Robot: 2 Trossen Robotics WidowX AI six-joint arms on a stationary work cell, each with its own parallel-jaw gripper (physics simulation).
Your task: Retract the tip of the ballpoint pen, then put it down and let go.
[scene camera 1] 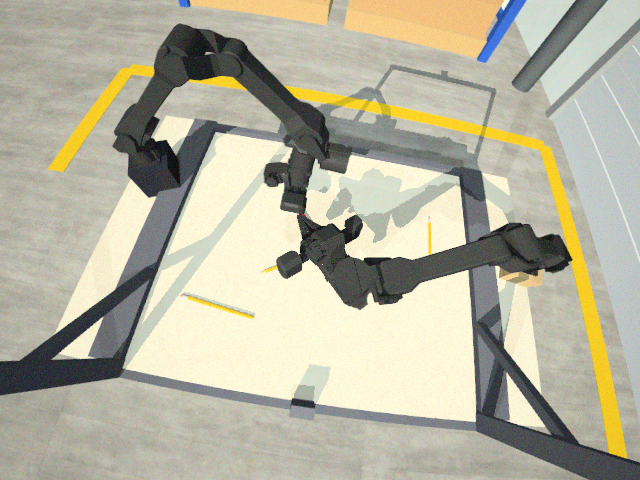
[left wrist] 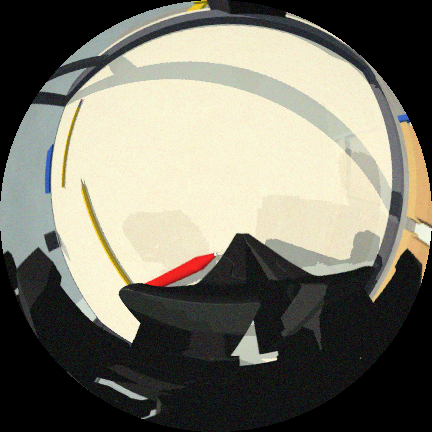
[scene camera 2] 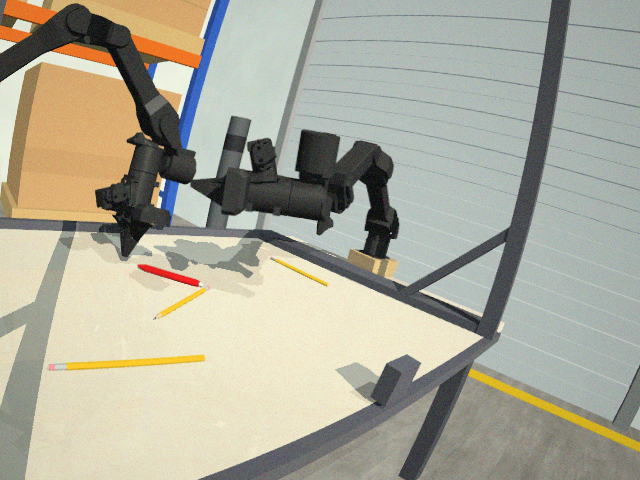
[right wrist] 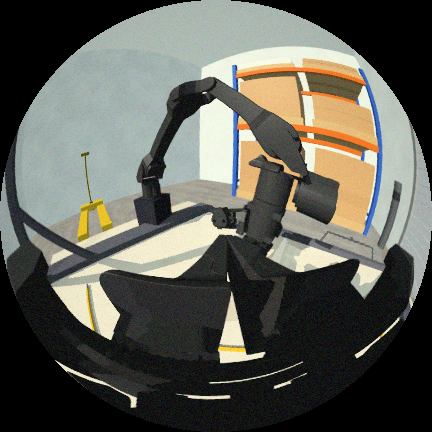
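Where they show: left gripper, fingertip midpoint: (left wrist: pixel 240 238) (scene camera 2: pixel 124 256); right gripper, fingertip midpoint: (scene camera 1: pixel 298 215) (scene camera 2: pixel 191 183) (right wrist: pixel 224 240); left arm's base, origin of the base link: (scene camera 1: pixel 147 156) (right wrist: pixel 151 196); right arm's base, origin of the base link: (scene camera 2: pixel 374 255).
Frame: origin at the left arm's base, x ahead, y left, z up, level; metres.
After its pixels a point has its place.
The red ballpoint pen (scene camera 2: pixel 168 275) @(x 0.378, y -0.259, z -0.099 m) (left wrist: pixel 180 270) @(x 0.371, y -0.226, z -0.095 m) lies flat on the table. In scene camera 2 its white end touches or nearly touches a yellow pencil's eraser end; in the left wrist view a tiny pale point shows at its other end. In scene camera 1 the arms cover it except for a red speck. My left gripper (scene camera 2: pixel 125 255) @(x 0.353, y -0.167, z -0.089 m) (left wrist: pixel 240 238) @(x 0.353, y -0.167, z -0.089 m) is shut and empty, pointing down low beside the pen's far end. My right gripper (scene camera 1: pixel 299 215) @(x 0.334, y -0.302, z 0.074 m) (scene camera 2: pixel 192 183) @(x 0.334, y -0.302, z 0.074 m) (right wrist: pixel 224 240) @(x 0.334, y -0.302, z 0.074 m) is shut and empty, held roughly level, well above the table.
Yellow pencils lie on the table: one near the pen (scene camera 2: pixel 180 303) @(x 0.295, y -0.345, z -0.100 m), one at front left (scene camera 1: pixel 217 305) @(x 0.106, y -0.407, z -0.100 m) (scene camera 2: pixel 129 363) @(x 0.099, y -0.409, z -0.101 m), one at the right (scene camera 1: pixel 429 235) @(x 0.719, y -0.363, z -0.100 m) (scene camera 2: pixel 299 272) @(x 0.701, y -0.400, z -0.104 m). A grey block (scene camera 1: pixel 302 408) @(x 0.250, y -0.669, z -0.050 m) (scene camera 2: pixel 395 379) @(x 0.222, y -0.672, z -0.062 m) stands at the front edge. Dark rails border the table.
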